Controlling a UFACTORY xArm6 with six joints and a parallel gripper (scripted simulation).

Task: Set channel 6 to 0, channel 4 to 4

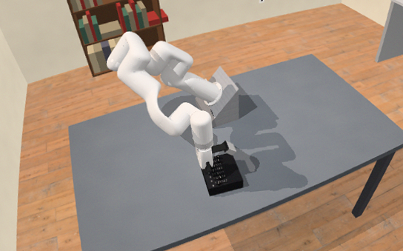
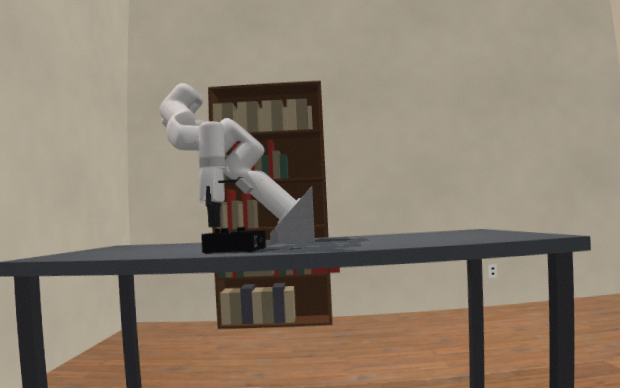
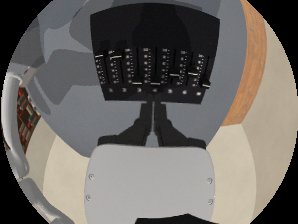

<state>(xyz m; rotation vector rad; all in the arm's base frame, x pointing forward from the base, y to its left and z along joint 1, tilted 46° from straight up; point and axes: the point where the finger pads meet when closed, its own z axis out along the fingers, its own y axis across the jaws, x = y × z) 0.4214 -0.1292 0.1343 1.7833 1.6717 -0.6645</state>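
My gripper is now 30 mm to the right of the fader and 30 mm above it.
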